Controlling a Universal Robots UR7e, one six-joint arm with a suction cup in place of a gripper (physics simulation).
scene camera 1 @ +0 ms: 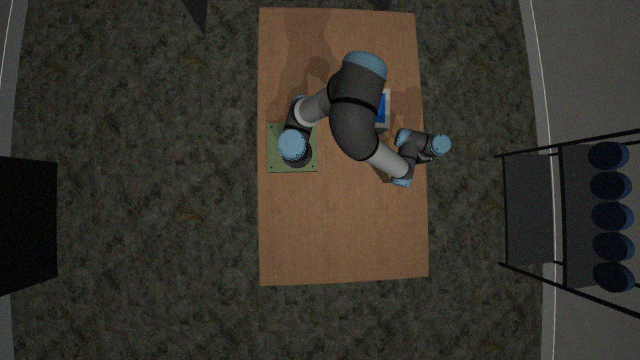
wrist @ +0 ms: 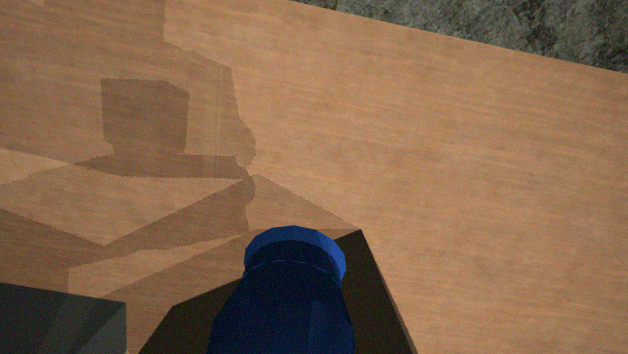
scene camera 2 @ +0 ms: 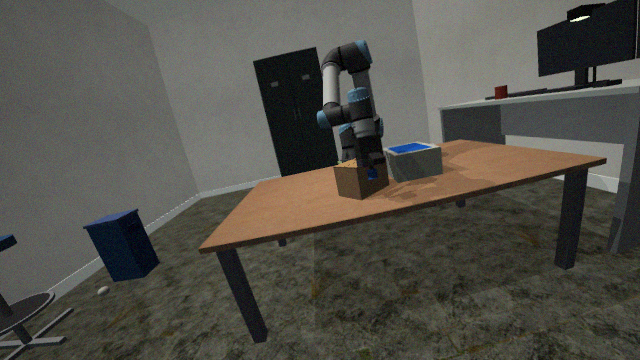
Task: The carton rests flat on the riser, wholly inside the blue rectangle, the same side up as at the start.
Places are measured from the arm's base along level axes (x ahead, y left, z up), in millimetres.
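Pixels of known places: hand, tool point: (wrist: 294, 266) (scene camera 2: 373, 178).
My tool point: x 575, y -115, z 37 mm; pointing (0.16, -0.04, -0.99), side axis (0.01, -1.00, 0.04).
Note:
For each thing: its top centre in the pictures, then the offset to it from my tool point. "spot": a spot on its surface instead. Level surfaces: height alone.
- brown carton, top centre: (scene camera 2: 359, 160) (scene camera 1: 392, 159) 134 mm back, 4 mm left, 46 mm up
- wooden table, surface height: 84 mm down
- grey riser, top centre: (scene camera 2: 407, 147) (scene camera 1: 365, 106) 217 mm back, 276 mm left, 36 mm up
- blue rectangle, top centre: (scene camera 2: 407, 147) (scene camera 1: 365, 106) 217 mm back, 276 mm left, 36 mm up
- carton's shaded side face, surface spot: (wrist: 377, 307) spot: 38 mm back, 39 mm right, 18 mm down
The brown carton (scene camera 2: 353, 181) stands on the wooden table (scene camera 2: 291, 206), just left of the grey riser (scene camera 2: 413, 166) (scene camera 1: 387, 96) (wrist: 56, 321). The riser's top carries the blue rectangle (scene camera 2: 408, 147) (scene camera 1: 381, 111), which is bare. My suction cup (scene camera 2: 371, 173) (wrist: 293, 239) points down and hangs beside the carton's shaded side face (wrist: 377, 307), below its top edge. It is not on the carton's top. In the overhead view the arm hides the carton and the cup.
The arm's base stands on a green plate (scene camera 1: 273, 147) at the table's left edge. A grey desk (scene camera 2: 536, 107) with a monitor stands behind the table, a dark cabinet (scene camera 2: 291, 111) stands at the wall, and a blue bin (scene camera 2: 121, 243) is on the floor.

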